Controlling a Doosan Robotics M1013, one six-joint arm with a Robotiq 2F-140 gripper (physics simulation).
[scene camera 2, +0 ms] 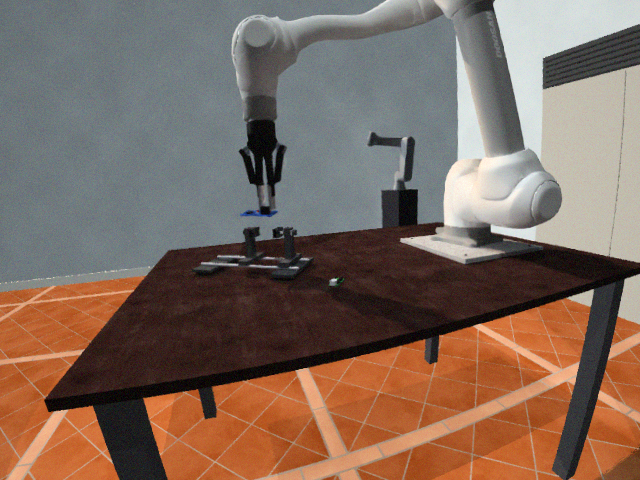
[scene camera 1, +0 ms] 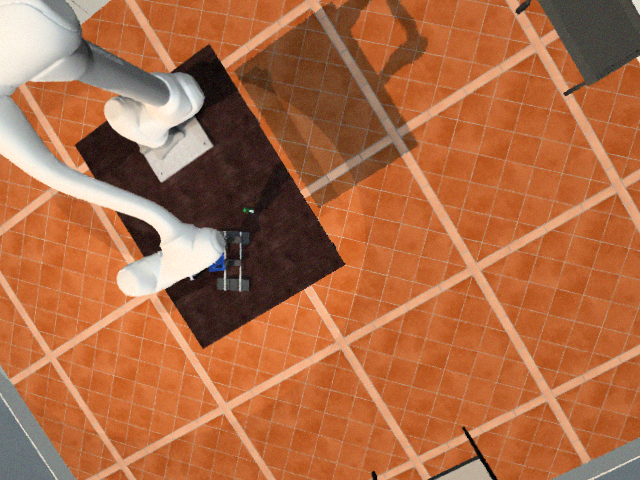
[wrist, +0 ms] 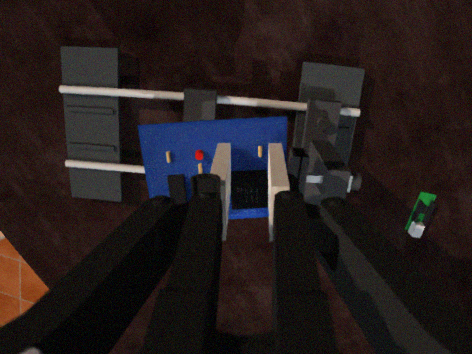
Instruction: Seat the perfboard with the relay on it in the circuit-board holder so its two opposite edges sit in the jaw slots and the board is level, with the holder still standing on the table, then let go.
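Pixels of known places: gripper, fingertip midpoint: point(scene camera 2: 267, 209) point(wrist: 249, 164); arm's base at its link origin: point(scene camera 2: 466, 240) point(scene camera 1: 162, 135).
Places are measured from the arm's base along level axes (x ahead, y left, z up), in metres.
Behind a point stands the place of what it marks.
Observation:
The blue perfboard point(scene camera 1: 217, 264) {x 0.689, y -0.167, z 0.145 m} point(scene camera 2: 249, 212) {x 0.701, y -0.163, z 0.149 m} point(wrist: 225, 131) {x 0.651, y -0.178, z 0.147 m} hangs in the air, roughly level, above the holder. Its black relay point(wrist: 249, 190) {x 0.660, y -0.144, z 0.162 m} is between the fingers of my gripper point(scene camera 2: 265, 206) {x 0.652, y -0.154, z 0.153 m} point(wrist: 249, 164) {x 0.652, y -0.154, z 0.153 m}, which is shut on it. In the overhead view the arm hides the gripper. The grey circuit-board holder point(scene camera 1: 233, 284) {x 0.788, y -0.246, z 0.004 m} point(scene camera 2: 289, 272) {x 0.650, y -0.026, z 0.005 m} point(wrist: 92, 65) {x 0.740, y -0.292, z 0.005 m} stands on the table on two feet joined by two rails. In the second scene view both jaws are below the board, with a gap. In the wrist view, one jaw is mostly hidden under the board; the other point(wrist: 325, 185) {x 0.628, y -0.091, z 0.105 m} shows beside its right edge.
A small green and white part point(scene camera 1: 248, 210) {x 0.568, y 0.066, z -0.009 m} point(scene camera 2: 336, 281) {x 0.579, y 0.082, z -0.002 m} point(wrist: 421, 215) {x 0.570, y 0.069, z -0.010 m} lies on the dark table point(scene camera 1: 289, 248) {x 0.846, y 0.089, z -0.011 m} point(scene camera 2: 206, 320) {x 0.870, y 0.108, z -0.011 m} near the holder's foot. The arm's base plate point(scene camera 1: 180, 157) {x 0.145, y -0.006, z 0.002 m} point(scene camera 2: 465, 254) {x 0.184, y 0.131, z 0.006 m} is farther along the table. A smaller arm stands on a black pedestal point(scene camera 2: 399, 209) behind the table.

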